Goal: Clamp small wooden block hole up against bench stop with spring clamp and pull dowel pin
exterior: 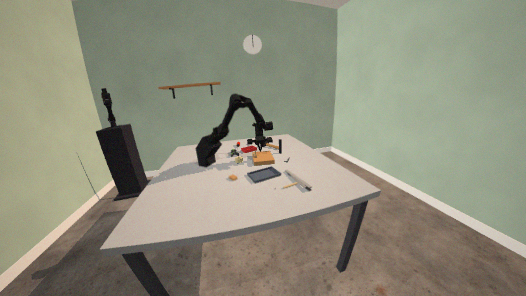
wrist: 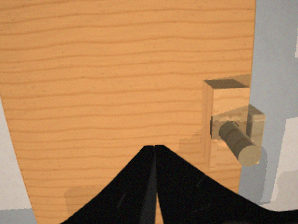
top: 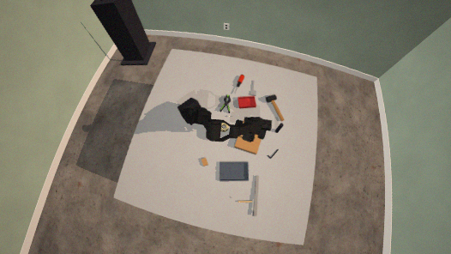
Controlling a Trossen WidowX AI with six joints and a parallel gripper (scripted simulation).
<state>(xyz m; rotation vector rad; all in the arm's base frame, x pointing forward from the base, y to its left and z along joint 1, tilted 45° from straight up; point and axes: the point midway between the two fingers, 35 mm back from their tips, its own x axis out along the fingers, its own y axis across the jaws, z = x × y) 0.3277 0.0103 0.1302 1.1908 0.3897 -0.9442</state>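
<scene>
Right now my hand is 50 mm above the dowel pin, 40 mm past it and 10 mm to the right of it. Round my hand: small wooden block (60 mm below, 40 mm behind, 10 mm to the left); then bench stop (60 mm below, 50 mm behind, 20 mm to the left); then wooden board (90 mm below, 20 mm ahead).
</scene>
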